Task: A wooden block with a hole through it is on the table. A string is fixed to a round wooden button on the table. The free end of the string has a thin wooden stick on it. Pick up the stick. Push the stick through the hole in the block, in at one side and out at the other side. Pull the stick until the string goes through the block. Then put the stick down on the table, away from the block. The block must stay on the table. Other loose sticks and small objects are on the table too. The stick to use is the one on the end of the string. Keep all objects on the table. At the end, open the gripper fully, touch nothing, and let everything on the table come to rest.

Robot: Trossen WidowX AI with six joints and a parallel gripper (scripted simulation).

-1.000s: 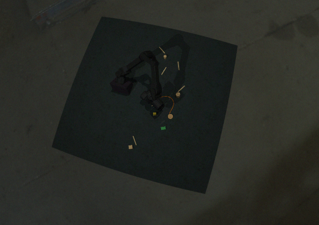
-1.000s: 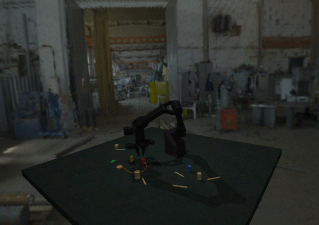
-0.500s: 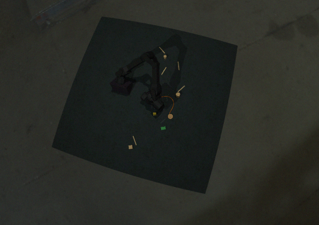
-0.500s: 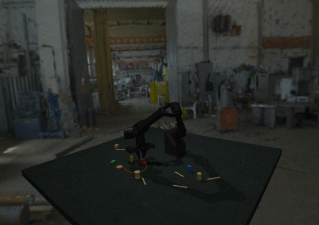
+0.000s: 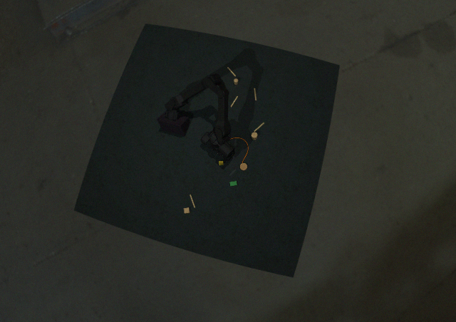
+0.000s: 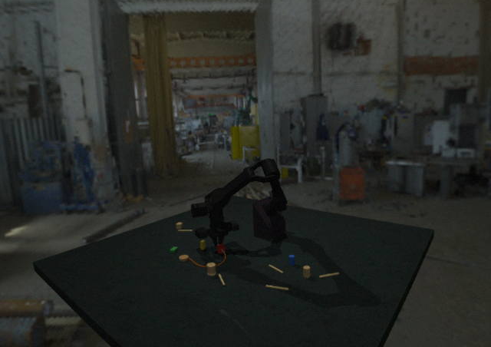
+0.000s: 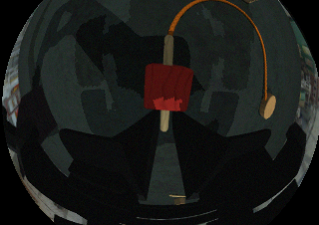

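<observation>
The red block is 10 mm ahead of my gripper tip, 30 mm to the left of it and 10 mm above it. The rest, counted from my gripper tip: yellow block: 40 mm ahead, 60 mm to the right, 10 mm above; round wooden button: 160 mm ahead, 30 mm to the right; thin stick: 10 mm ahead, 40 mm to the left.
</observation>
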